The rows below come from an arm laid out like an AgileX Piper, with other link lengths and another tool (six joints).
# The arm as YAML. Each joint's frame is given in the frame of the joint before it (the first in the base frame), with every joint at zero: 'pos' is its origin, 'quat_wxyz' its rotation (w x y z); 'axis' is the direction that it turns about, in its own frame. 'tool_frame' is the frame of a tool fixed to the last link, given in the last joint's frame.
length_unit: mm
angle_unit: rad
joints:
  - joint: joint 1
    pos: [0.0, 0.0, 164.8]
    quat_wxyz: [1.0, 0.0, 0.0, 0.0]
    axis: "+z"
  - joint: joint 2
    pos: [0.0, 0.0, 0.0]
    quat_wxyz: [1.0, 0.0, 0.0, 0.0]
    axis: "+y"
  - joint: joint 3
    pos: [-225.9, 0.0, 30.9]
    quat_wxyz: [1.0, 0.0, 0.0, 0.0]
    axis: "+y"
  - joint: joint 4
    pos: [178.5, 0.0, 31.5]
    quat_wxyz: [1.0, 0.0, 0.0, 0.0]
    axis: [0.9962, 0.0, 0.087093]
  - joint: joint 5
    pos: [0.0, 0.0, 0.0]
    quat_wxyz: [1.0, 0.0, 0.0, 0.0]
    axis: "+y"
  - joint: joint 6
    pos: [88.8, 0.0, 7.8]
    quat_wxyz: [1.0, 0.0, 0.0, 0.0]
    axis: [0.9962, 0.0, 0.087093]
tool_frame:
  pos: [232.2, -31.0, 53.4]
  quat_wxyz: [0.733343, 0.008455, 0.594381, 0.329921]
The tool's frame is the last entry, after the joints.
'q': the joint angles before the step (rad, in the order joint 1, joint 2, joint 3, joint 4, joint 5, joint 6). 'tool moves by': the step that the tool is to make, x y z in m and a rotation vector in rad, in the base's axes. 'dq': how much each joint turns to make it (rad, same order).
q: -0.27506 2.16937 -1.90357 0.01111 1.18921 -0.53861
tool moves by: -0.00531 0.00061 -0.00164 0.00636 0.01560 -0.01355
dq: 0.00000 0.00001 -0.00087 -0.00090 0.01745 0.01416
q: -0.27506 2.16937 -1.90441 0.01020 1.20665 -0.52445
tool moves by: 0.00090 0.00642 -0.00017 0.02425 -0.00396 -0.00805
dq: -0.00106 0.00000 -0.00119 0.02425 0.00392 0.00285
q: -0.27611 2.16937 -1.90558 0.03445 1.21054 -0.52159
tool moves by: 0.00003 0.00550 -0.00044 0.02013 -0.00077 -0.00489
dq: -0.00093 0.00000 0.00001 0.01972 0.00472 0.00071
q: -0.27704 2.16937 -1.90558 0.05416 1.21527 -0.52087
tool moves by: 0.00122 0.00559 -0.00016 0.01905 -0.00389 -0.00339
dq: 0.00000 0.00050 0.00001 0.01969 0.00096 -0.00001
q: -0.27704 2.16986 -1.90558 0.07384 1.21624 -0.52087
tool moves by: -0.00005 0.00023 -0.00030 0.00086 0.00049 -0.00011
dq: 0.00001 0.00071 0.00000 0.00071 0.00000 -0.00001
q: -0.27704 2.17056 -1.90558 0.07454 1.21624 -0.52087
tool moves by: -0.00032 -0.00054 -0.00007 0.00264 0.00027 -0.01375
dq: 0.00001 -0.00001 0.00001 -0.00001 0.00000 0.01402
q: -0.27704 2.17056 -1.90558 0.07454 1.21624 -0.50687
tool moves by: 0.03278 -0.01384 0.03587 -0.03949 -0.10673 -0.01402
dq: -0.00001 -0.00095 -0.12285 -0.01280 0.00929 0.01660
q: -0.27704 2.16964 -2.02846 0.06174 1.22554 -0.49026
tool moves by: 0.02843 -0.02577 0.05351 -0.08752 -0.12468 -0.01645
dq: -0.00001 -0.02361 -0.12833 -0.05593 0.00752 0.01654
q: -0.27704 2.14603 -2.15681 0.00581 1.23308 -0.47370
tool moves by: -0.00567 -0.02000 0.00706 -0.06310 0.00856 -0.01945
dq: 0.00002 -0.00863 -0.00732 -0.06908 0.00728 0.01322
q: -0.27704 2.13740 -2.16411 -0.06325 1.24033 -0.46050
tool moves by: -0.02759 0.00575 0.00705 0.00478 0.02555 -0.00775
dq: 0.00000 -0.11856 0.14496 -0.00573 -0.00002 0.00792
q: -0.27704 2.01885 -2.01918 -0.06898 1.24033 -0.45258
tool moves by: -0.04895 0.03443 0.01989 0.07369 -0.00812 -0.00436
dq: 0.00000 -0.26093 0.27362 0.06898 0.00001 0.01087
